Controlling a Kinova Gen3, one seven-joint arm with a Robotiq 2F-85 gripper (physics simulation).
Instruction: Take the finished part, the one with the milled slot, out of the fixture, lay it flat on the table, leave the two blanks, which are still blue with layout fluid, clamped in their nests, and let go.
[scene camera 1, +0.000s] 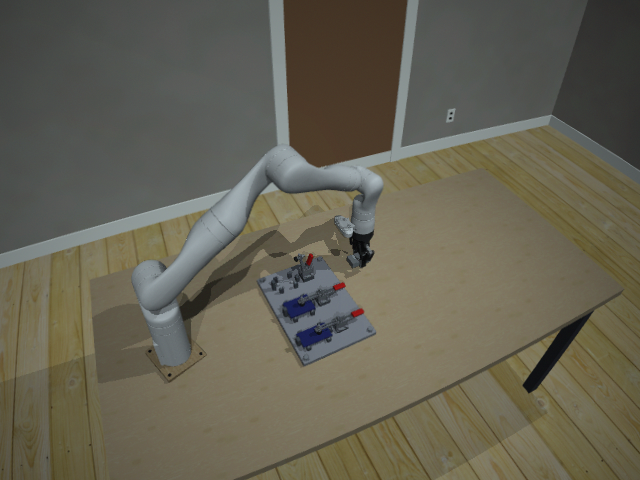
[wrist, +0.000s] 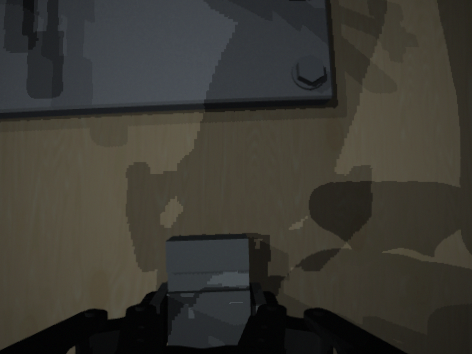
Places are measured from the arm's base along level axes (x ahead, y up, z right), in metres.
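Pixels of known places: gripper, between the fingertips: (scene camera 1: 359, 261) (wrist: 211, 299); arm's base, origin of its link: (scene camera 1: 175, 352).
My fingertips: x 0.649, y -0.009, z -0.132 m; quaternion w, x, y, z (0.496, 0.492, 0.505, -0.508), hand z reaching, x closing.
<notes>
Ahead of a thing's pixels: the offset from my fingertips to its top centre. "spot": to the spot under its first point. Level surfaces: height alone.
My gripper (scene camera 1: 365, 258) (wrist: 211, 299) is shut on the finished part @[dx -0.002, dy +0.027, dz +0.000 m] (scene camera 1: 354, 260) (wrist: 208, 260), a grey block with a step or slot line across it. It is beyond the fixture's far edge, close over the table; whether the part touches the table I cannot tell. The fixture plate @[dx -0.217, dy +0.015, dz +0.120 m] (scene camera 1: 338, 345) (wrist: 150, 65) lies on the table @[dy +0.000 m] (scene camera 1: 465, 248) (wrist: 60, 200). One blue blank @[dx -0.265, dy +0.036, dz +0.124 m] (scene camera 1: 299, 306) sits in the middle nest and another blue blank @[dx -0.261, dy +0.031, dz +0.234 m] (scene camera 1: 314, 335) in the near nest, each under a clamp arm. The far nest @[spot: dx -0.269, dy +0.015, dz +0.003 m] (scene camera 1: 284, 282) holds no part.
The far nest's toggle clamp stands open with its red handle @[spot: dx -0.183, dy +0.097, dz +0.014 m] (scene camera 1: 310, 259) raised. The red handles of the middle clamp @[spot: dx -0.130, dy +0.057, dz +0.118 m] (scene camera 1: 339, 286) and near clamp @[spot: dx -0.122, dy +0.051, dz +0.225 m] (scene camera 1: 357, 312) lie low. A hex bolt @[dx -0.127, dy +0.022, dz -0.048 m] (wrist: 310, 74) stands at the plate's corner near my gripper.
</notes>
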